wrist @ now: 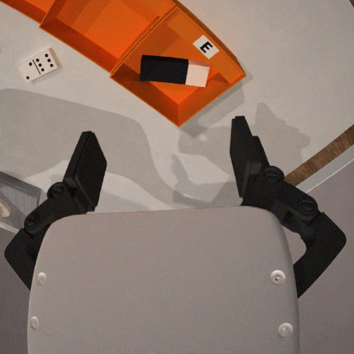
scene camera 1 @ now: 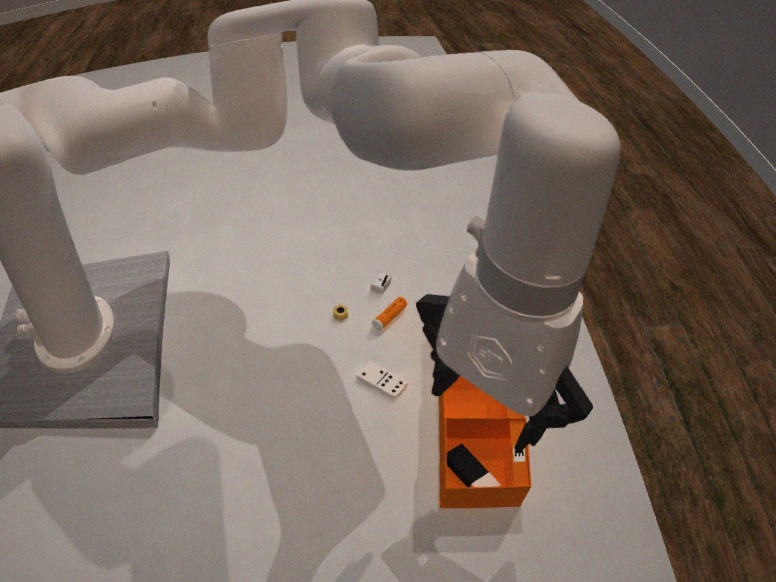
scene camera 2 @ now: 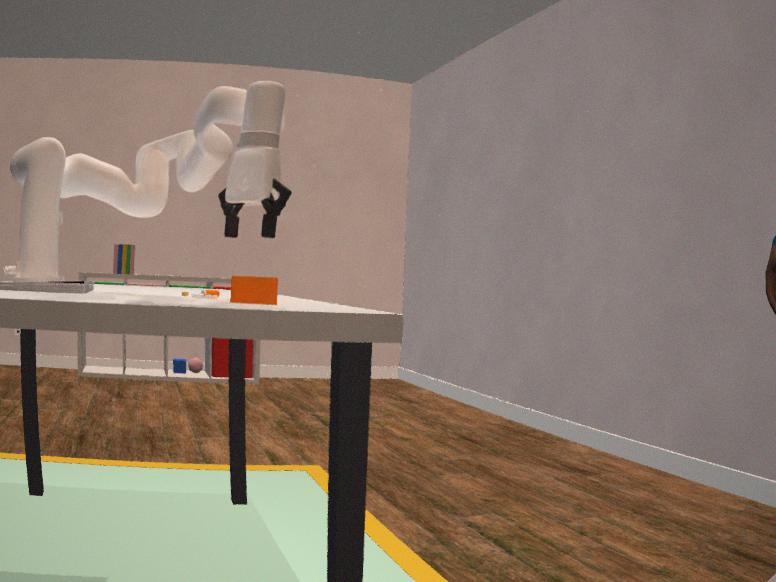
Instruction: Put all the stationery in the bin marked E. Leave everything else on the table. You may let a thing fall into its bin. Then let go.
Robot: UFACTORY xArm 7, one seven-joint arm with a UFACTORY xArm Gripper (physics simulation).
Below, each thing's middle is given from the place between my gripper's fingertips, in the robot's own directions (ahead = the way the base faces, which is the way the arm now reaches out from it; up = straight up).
The eraser (scene camera 1: 460, 460) lies 10 cm below my hand.
